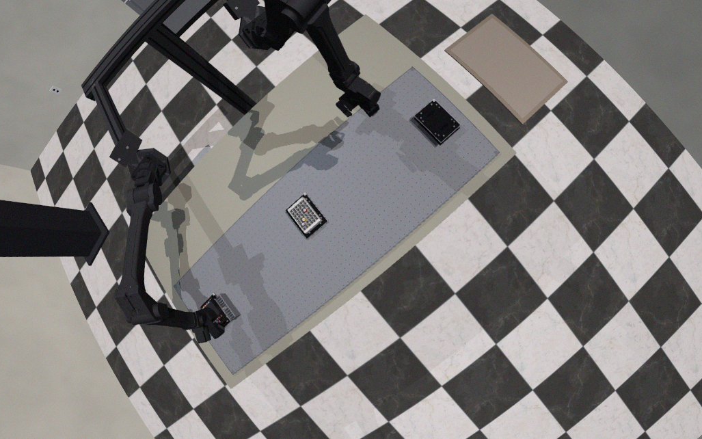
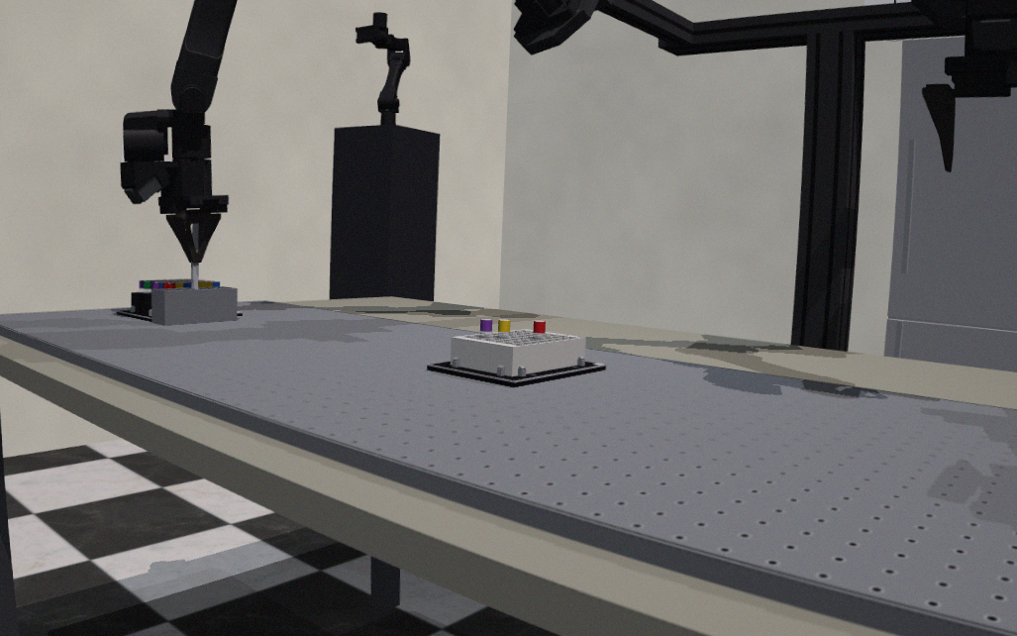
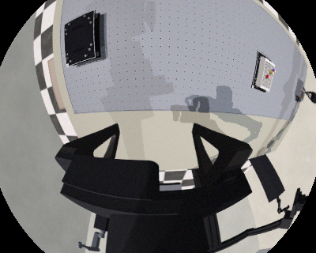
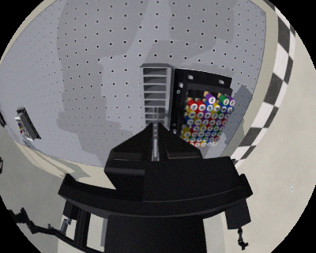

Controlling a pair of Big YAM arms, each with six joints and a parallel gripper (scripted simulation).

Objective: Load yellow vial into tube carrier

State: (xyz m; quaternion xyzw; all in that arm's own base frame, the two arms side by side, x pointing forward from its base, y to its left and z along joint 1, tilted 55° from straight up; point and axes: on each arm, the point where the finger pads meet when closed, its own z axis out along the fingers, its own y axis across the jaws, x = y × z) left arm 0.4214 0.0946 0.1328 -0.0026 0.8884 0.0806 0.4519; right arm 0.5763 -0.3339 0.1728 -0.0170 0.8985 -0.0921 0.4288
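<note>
Now: the grey holder H1 8 cm below my right hand. From my right hand the other things lie so: white tube carrier TC: 1 cm ahead, 57 cm to the left, 8 cm below.
</note>
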